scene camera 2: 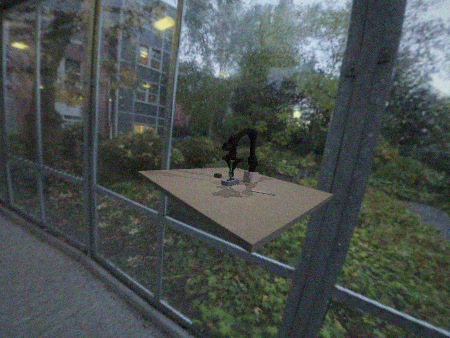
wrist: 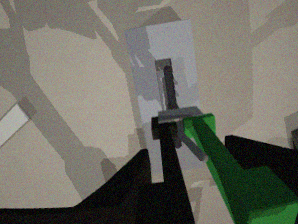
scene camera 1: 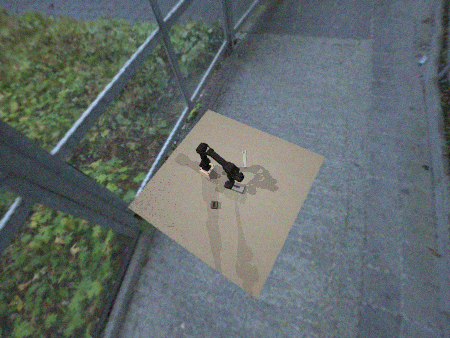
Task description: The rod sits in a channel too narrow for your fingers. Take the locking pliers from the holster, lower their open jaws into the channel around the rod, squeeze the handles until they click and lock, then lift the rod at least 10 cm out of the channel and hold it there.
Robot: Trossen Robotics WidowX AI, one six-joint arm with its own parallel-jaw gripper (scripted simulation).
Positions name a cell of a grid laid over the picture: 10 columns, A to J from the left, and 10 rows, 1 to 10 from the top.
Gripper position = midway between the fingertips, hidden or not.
Observation:
I see my gripper (wrist: G7) and a grey block (wrist: F3).

